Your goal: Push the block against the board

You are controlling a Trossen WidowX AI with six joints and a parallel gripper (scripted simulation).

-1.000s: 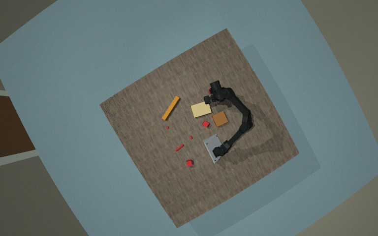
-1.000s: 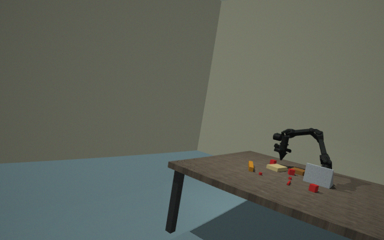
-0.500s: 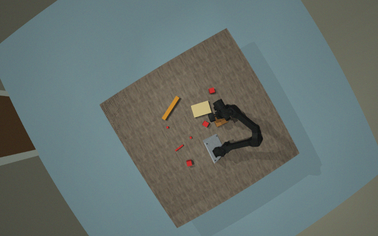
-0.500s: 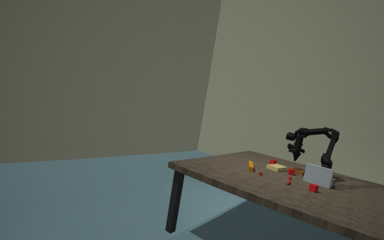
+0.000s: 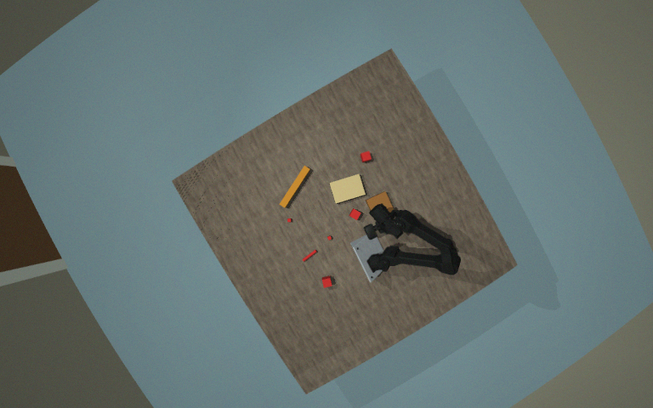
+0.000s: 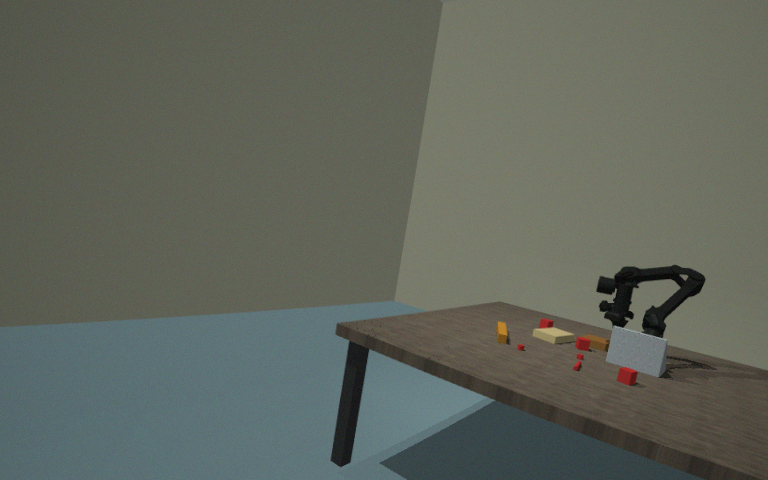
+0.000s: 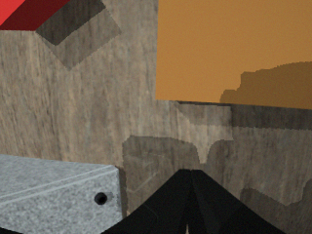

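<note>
The brown square block lies 7 cm ahead of my gripper tip, 4 cm to the right of it and 5 cm below it. From my gripper tip the other things lie so: red stick 2 cm ahead, 38 cm to the left, 6 cm below; board 22 cm ahead, 6 cm to the left, 5 cm below; long orange bar 35 cm ahead, 27 cm to the left, 5 cm below.
</note>
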